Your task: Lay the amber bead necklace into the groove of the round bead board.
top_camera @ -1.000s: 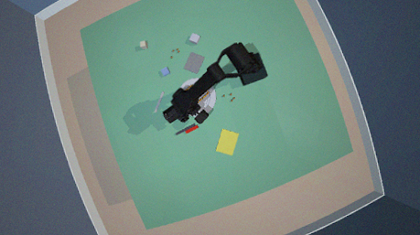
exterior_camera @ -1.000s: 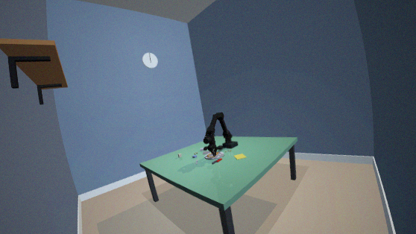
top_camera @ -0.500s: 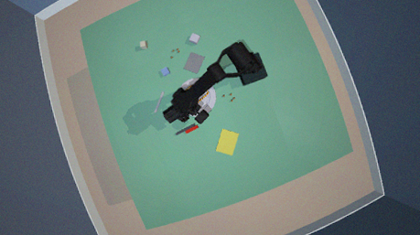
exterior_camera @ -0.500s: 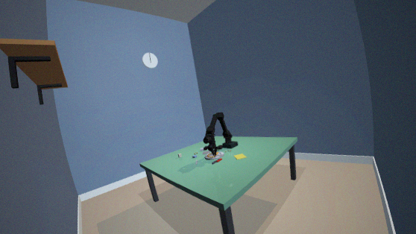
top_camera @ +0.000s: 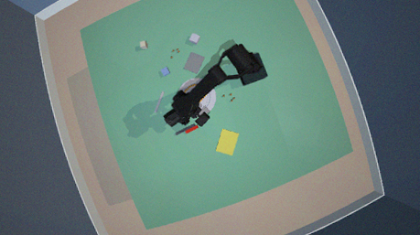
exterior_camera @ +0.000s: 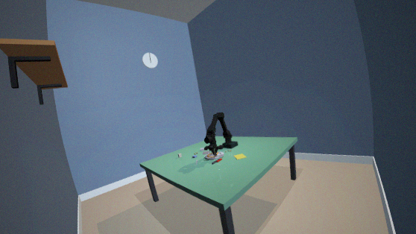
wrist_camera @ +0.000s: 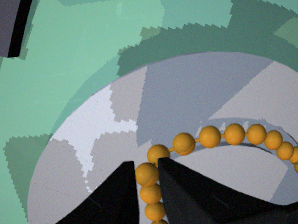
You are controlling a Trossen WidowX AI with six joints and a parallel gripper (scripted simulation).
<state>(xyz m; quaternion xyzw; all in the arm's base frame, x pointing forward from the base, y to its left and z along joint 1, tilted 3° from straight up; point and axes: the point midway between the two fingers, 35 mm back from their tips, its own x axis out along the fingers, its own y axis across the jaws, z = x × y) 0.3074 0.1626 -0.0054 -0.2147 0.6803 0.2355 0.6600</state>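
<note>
The round grey bead board is 60 mm to the right of my gripper tip, 20 mm behind it and 10 mm below it. Also, from my gripper tip: yellow pad 190 mm to the left, 150 mm behind, 20 mm below; grey rod 180 mm ahead, 70 mm to the right, 20 mm below; red-handled tool 100 mm to the left, 40 mm ahead, 20 mm below.
</note>
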